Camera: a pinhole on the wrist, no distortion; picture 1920 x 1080 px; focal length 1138.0 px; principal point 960.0 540.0 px. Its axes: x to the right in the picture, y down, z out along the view. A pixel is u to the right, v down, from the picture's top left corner.
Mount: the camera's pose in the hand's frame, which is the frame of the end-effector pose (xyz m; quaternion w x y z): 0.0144 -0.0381 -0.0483 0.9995 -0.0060 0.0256 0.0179
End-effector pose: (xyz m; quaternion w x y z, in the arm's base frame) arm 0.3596 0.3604 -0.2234 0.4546 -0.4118 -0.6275 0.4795
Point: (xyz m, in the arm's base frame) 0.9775 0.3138 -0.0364
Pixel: behind the camera
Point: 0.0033 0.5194 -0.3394
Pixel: 1528 965
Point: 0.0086 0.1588 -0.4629
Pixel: 517 1047
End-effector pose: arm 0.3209 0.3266 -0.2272 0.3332 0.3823 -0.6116 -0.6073
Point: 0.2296 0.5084 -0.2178
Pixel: 210 811
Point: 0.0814 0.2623 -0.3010
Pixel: 1679 411
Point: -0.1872 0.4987 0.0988
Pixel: outside the picture
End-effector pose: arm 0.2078 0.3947 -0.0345 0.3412 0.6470 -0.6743 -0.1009
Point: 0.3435 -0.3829 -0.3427
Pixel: outside the picture
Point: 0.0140 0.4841 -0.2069
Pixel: 169 1028
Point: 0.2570 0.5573 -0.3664
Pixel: outside the picture
